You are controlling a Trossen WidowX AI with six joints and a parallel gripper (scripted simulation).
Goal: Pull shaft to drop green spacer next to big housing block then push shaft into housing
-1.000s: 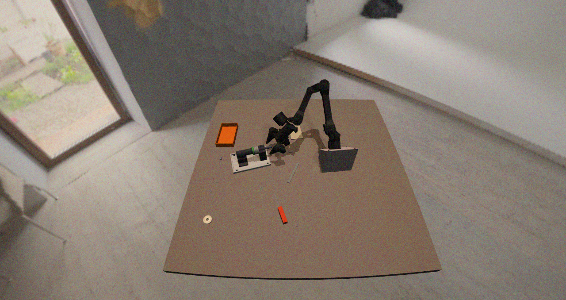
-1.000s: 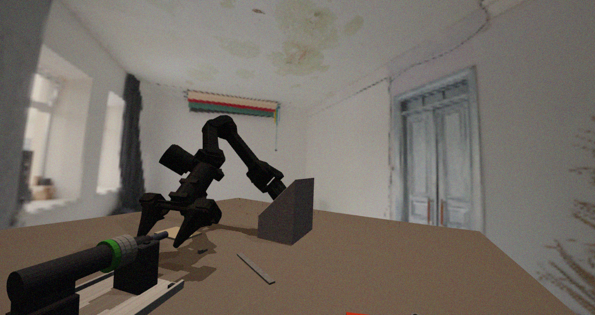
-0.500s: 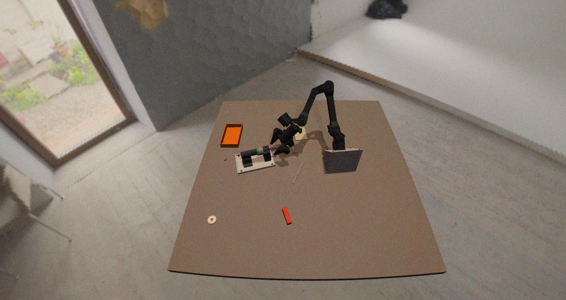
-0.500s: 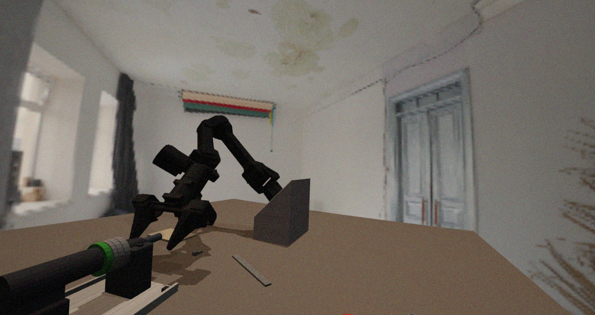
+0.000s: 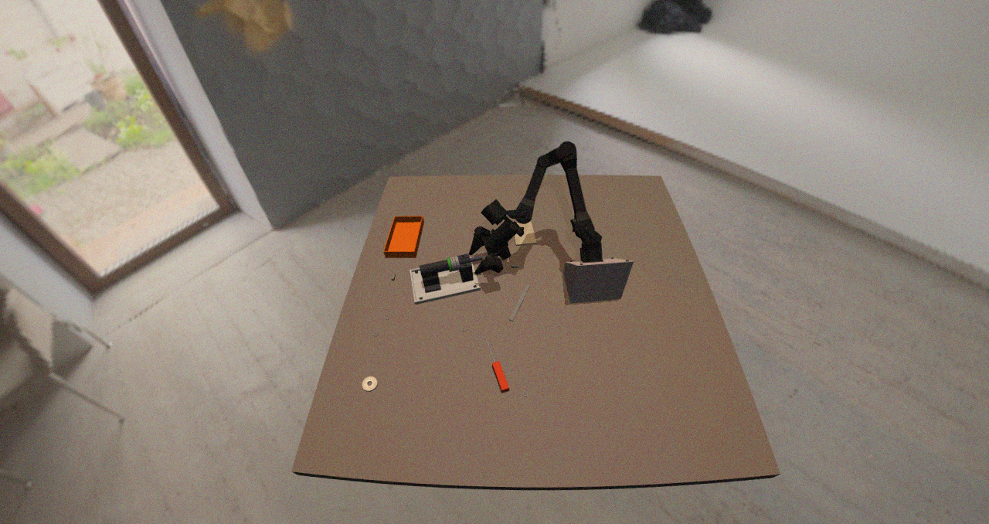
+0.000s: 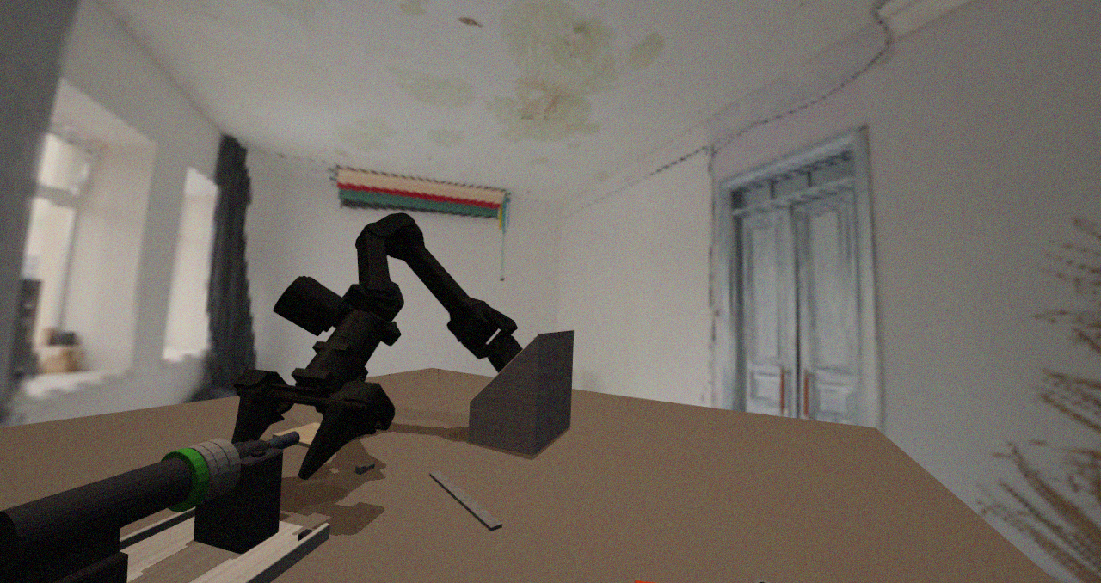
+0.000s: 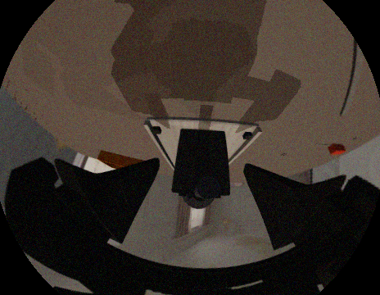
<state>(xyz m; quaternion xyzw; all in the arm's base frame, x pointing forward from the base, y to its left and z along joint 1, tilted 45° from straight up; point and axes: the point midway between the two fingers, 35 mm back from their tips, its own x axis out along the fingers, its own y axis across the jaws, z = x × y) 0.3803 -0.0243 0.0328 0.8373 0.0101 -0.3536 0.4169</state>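
Right now the grey spacer is 6 cm ahead of my gripper tip, 2 cm to the left of it and 2 cm above it. From my gripper tip the other things lie so: beige pad: 21 cm to the right, 18 cm behind, 5 cm below; green spacer: 8 cm ahead, 3 cm to the left, 2 cm above; grey bar: 17 cm behind, 12 cm to the left, 5 cm below.
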